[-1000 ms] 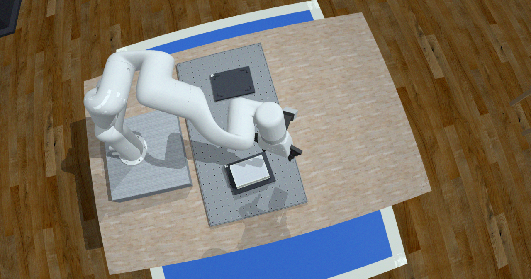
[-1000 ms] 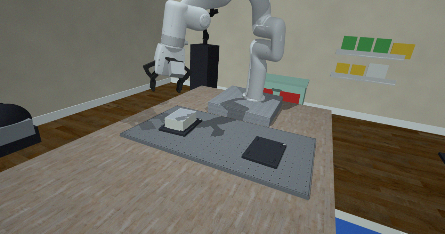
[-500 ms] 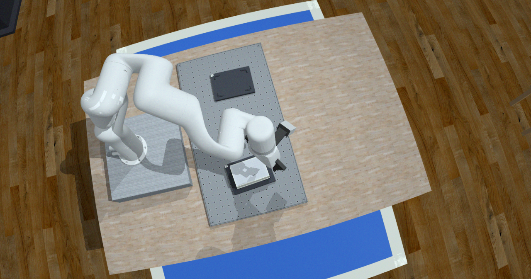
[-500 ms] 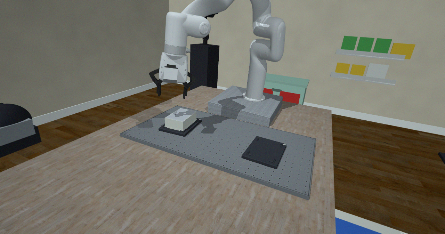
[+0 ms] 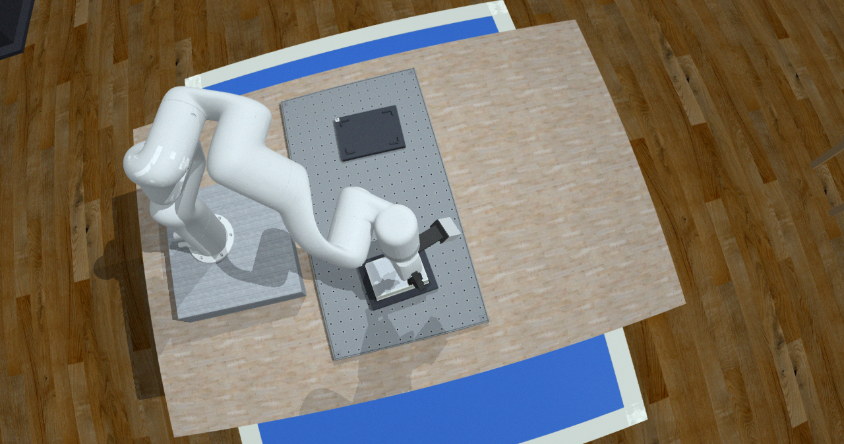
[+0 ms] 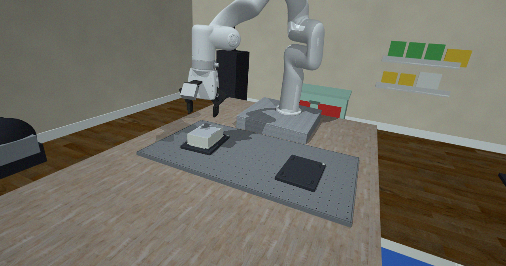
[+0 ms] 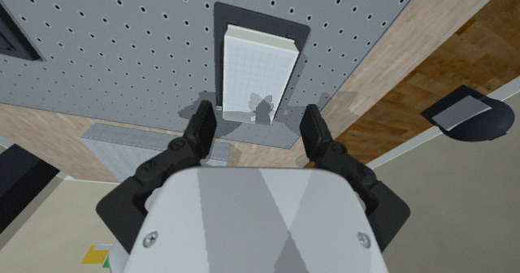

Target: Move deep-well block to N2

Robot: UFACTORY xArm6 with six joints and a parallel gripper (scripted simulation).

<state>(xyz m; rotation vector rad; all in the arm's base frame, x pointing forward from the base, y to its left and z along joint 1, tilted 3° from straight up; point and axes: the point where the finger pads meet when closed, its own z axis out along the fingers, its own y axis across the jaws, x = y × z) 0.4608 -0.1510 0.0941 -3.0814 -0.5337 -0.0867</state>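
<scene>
The white 96-well deep-well block is 20 mm behind my hand and 100 mm below it. From my hand the other things lie so: dark plate nest N2 (40 mm behind, 370 mm to the left, 130 mm below); then dark plate nest N1 (20 mm behind, 130 mm below).
</scene>
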